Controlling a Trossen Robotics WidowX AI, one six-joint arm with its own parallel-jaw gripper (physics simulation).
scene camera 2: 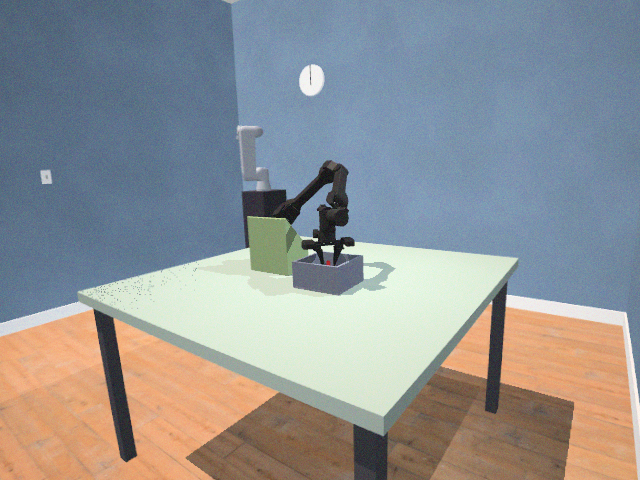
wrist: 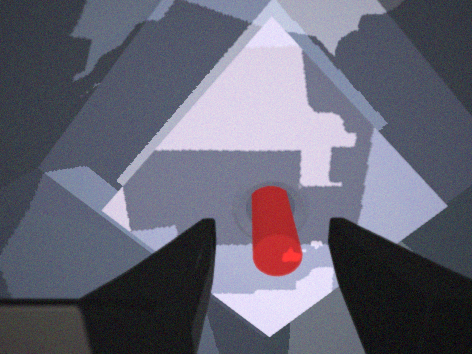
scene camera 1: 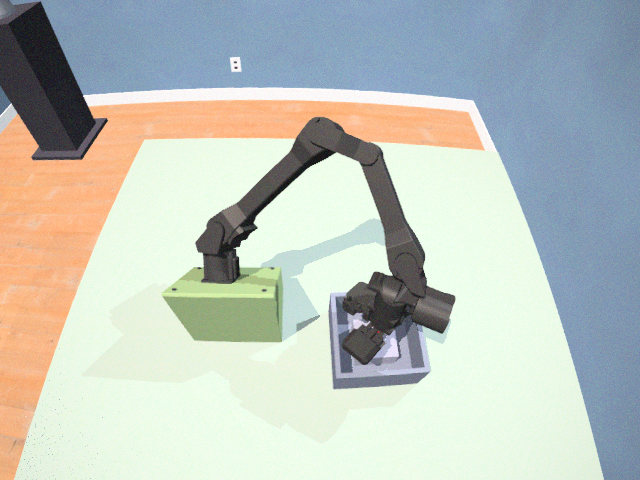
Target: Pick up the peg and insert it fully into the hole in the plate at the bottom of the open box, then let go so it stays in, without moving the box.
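Frame: origin at the arm's base, x ahead, y left, z up, level; centimetres.
Seen in the pictures: gripper, fingertip midpoint: [wrist: 271,230] [scene camera 1: 377,337]; arm's base, origin of the base link: [scene camera 2: 275,231] [scene camera 1: 221,279].
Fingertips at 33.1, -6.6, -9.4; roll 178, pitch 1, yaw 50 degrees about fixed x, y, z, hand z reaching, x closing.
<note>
Offsets run from my fingertips to a thing's middle, as dx, dy, dz. Level surfaces: height alone.
The red peg @[-0.2, +0.2, -2.1] [wrist: 276,230] [scene camera 2: 328,262] stands in the hole of the pale plate @[-0.2, +0.2, -3.4] [wrist: 230,110] [scene camera 1: 387,352], with its upper part sticking out above the plate. In the wrist view dark hole rim shows around the peg's lower end. The plate lies at the bottom of the open grey-blue box @[-0.2, +0.2, -2.0] [scene camera 1: 379,381] [scene camera 2: 315,277]. My gripper [wrist: 271,230] [scene camera 2: 329,262] is open, with one finger on each side of the peg and a gap to it on both sides. The fingers reach down into the box. In scene camera 1 the gripper largely hides the peg.
The arm stands on a green block [scene camera 1: 237,317] [scene camera 2: 268,245] to the left of the box in scene camera 1. The box walls surround the fingers. A dark pedestal [scene camera 1: 49,82] [scene camera 2: 263,204] stands on the floor beyond the table @[dz -6.8] [scene camera 1: 180,428] [scene camera 2: 289,330].
</note>
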